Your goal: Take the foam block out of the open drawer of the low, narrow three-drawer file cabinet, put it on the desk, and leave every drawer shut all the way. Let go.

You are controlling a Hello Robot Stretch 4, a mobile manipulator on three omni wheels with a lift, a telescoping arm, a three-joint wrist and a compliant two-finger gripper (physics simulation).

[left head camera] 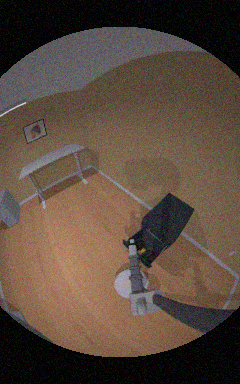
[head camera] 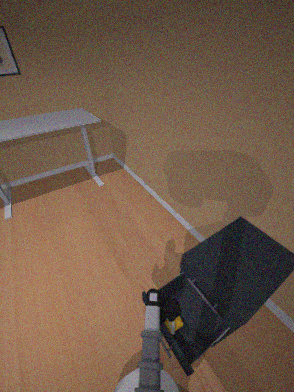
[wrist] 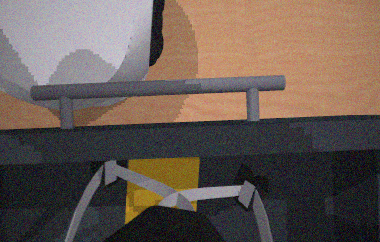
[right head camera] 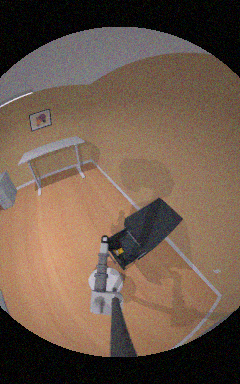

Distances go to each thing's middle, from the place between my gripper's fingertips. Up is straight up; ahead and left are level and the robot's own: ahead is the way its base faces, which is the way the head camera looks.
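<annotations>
Yellow foam block [wrist: 180,174]: my hand 2 cm below it, 3 cm to the left of it.
</annotations>
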